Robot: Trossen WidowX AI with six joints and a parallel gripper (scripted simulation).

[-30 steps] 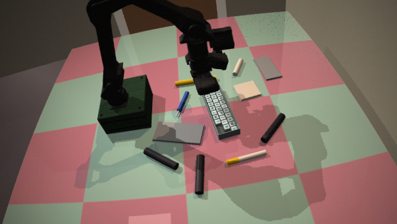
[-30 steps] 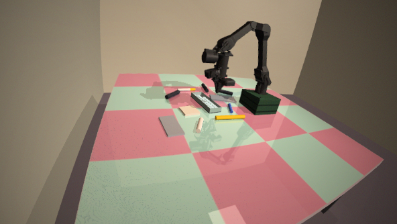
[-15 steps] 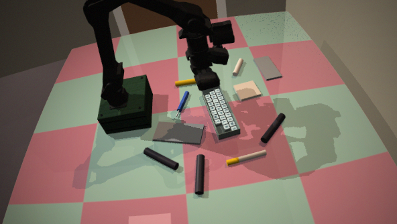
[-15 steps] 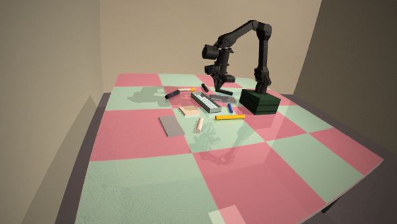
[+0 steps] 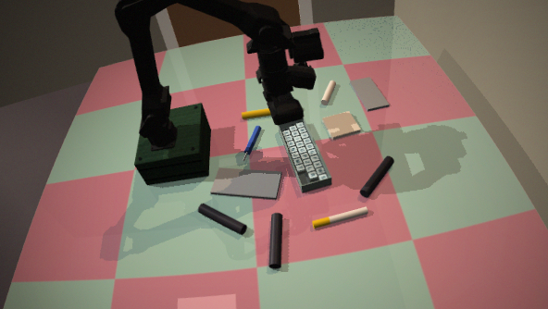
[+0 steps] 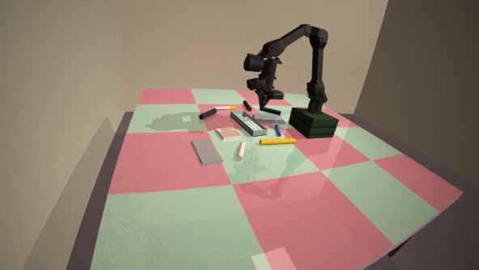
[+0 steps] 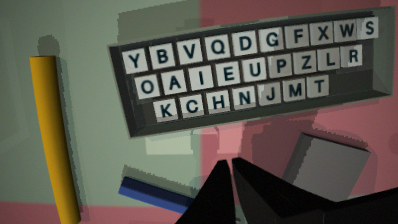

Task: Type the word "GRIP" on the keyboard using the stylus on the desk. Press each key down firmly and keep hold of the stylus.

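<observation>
Now: gripper tip 10 cm past the blue stylus, 1 cm to the right of it and 9 cm above it. From my gripper tip the other things lie so: stylus tip: 11 cm behind, 2 cm to the right, 9 cm below; yellow stick: 3 cm behind, 14 cm to the left, 9 cm below; beige pad: 15 cm ahead, 5 cm to the left, 9 cm below.
</observation>
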